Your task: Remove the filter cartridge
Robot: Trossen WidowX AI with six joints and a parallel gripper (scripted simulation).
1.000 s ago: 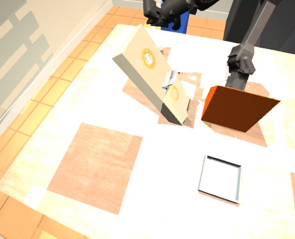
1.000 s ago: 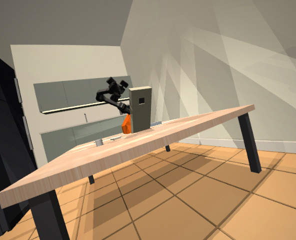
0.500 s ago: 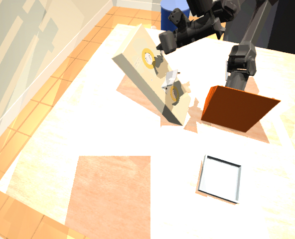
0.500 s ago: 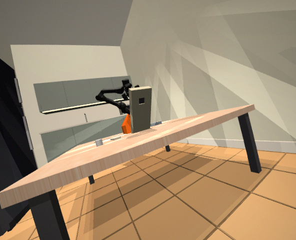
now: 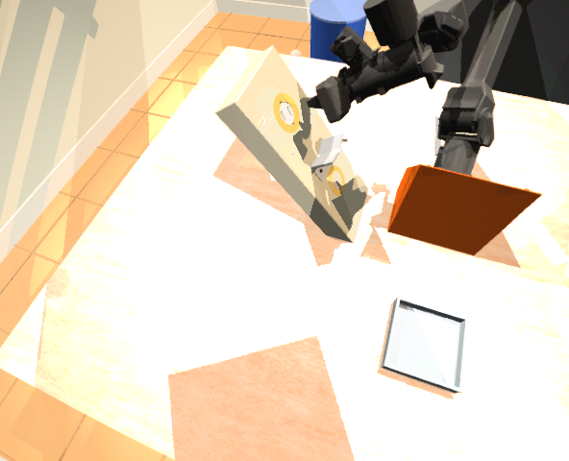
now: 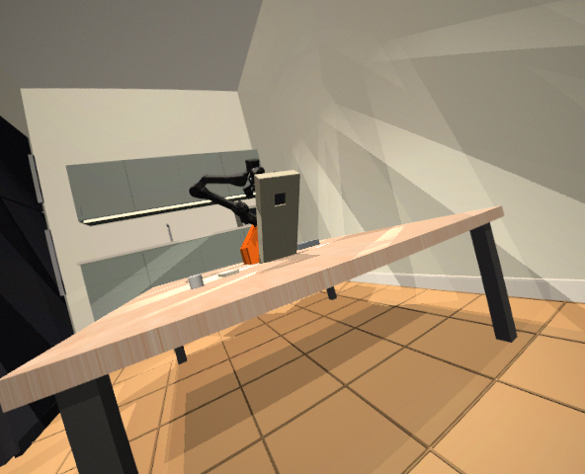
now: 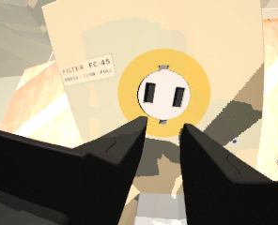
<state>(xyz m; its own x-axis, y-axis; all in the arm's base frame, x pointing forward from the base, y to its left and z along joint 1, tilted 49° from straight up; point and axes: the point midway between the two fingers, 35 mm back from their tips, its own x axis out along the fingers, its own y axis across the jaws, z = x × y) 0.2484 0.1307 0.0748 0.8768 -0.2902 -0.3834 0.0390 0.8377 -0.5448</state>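
Right now my gripper tip is 60 mm short of the round filter cartridge, 50 mm above it and 10 mm to the right of it. Round my gripper tip: grey tray 380 mm behind, 310 mm below, 240 mm to the left.
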